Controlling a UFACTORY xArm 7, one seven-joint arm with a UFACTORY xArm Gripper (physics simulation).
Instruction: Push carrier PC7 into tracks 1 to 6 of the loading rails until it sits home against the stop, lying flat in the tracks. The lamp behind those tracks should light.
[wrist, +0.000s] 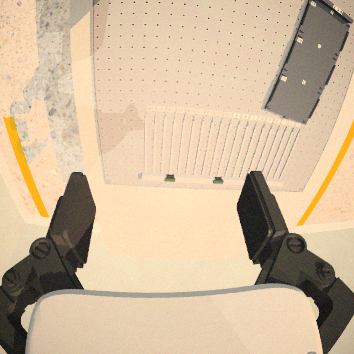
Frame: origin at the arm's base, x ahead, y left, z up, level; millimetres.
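Where they show: gripper, fingertip midpoint: (166, 189).
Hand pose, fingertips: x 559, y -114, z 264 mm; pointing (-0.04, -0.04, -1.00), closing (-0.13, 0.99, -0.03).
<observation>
Things, the pixels of their top centre, and the offset from my fingertips. "*": a spot on its surface instead. Level surfaces: height alone.
- pale strip, surface spot: (195, 179) * dx +315, dy +122, dz -380 mm
- dark grey tray-like plate, middle of its top: (316, 64) dx -75, dy +324, dz -366 mm
- perforated pale board, its level: dz -396 mm
My gripper (166, 189) is open and empty, its two black fingers spread wide, and appears to be above the near edge of the board. The loading rails (169, 145) are a row of pale parallel tracks beyond the fingertips, with small labels at their far end, too small to read. A pale strip (195, 179) runs across their near end and bears small dark green blocks (170, 178) (218, 180); I cannot tell whether any is a lit lamp. Carrier PC7 cannot be made out in this view.
A dark grey tray-like plate (312, 62) with small white labels lies slanted at the upper right, near the rails' far right corner. The rails stand on a perforated pale board (187, 62). Yellow stripes (27, 172) (327, 172) mark the speckled surface on both sides.
</observation>
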